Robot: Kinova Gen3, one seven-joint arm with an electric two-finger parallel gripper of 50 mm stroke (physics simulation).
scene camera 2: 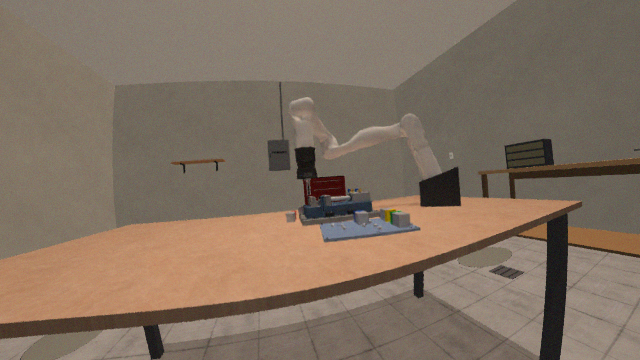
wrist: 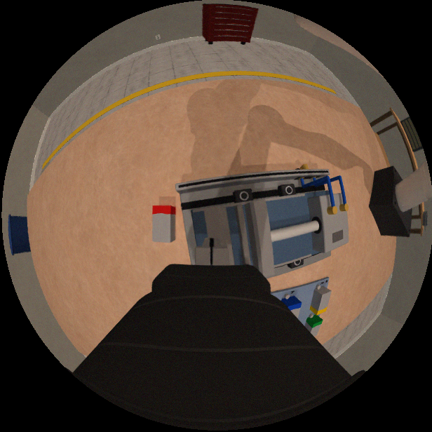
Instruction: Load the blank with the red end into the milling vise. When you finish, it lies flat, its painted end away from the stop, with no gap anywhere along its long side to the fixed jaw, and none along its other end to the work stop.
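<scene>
The blank with the red end (scene camera 2: 291, 217) (wrist: 163, 227) lies on the table beside the vise, apart from it. Its red end points to the top of the wrist view. The milling vise (scene camera 2: 340, 208) (wrist: 261, 240) stands on a grey base, with its screw to the right in both views. My gripper (scene camera 2: 308, 191) (wrist: 211, 246) is shut and empty. It is above the vise's left part in the wrist view, to the right of the blank. The gripper body hides the vise's lower left part there, and I cannot make out the work stop.
A blue board (scene camera 2: 345, 231) (wrist: 281, 290) beside the vise carries blanks with blue (wrist: 291, 302), yellow (wrist: 320, 299) and green (wrist: 314, 322) ends. Blue handles (wrist: 342, 190) stand at the vise's right end. The black arm base (scene camera 2: 441, 190) (wrist: 390, 202) is farther right.
</scene>
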